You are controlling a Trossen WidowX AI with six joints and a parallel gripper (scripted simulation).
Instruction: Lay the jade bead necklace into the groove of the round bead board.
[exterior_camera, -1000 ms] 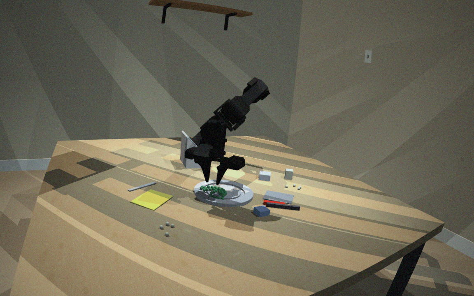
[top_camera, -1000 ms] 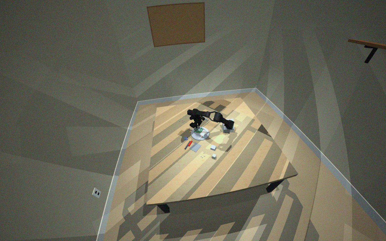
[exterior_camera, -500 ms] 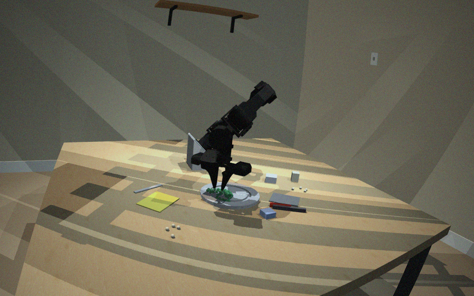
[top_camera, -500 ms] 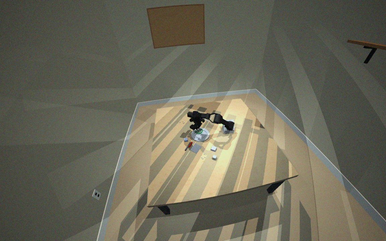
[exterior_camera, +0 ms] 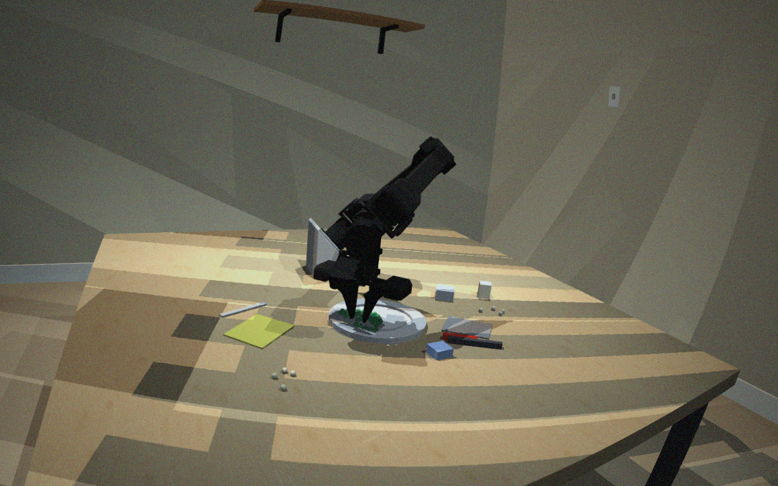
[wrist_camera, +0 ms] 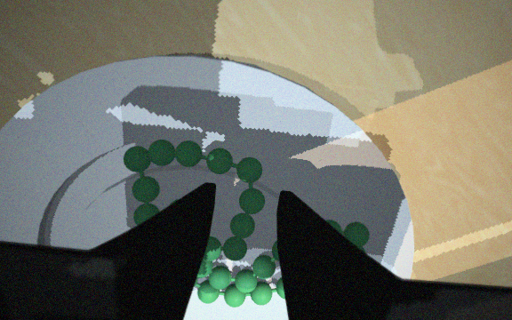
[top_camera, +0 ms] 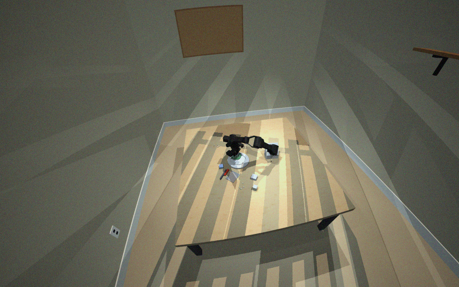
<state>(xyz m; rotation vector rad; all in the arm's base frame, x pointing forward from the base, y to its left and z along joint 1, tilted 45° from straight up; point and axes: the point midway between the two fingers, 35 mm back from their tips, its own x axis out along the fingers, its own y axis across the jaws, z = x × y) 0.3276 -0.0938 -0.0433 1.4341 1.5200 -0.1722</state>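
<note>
Right now my gripper tip is 1 cm past the round grey bead board, 5 cm to the right of it and 1 cm above it. Round my gripper tip: yellow sheet 4 cm behind, 19 cm to the right, 2 cm below; blue block 16 cm ahead, 9 cm to the left, 1 cm below; red and black pen 14 cm ahead, 17 cm to the left, 1 cm below.
</note>
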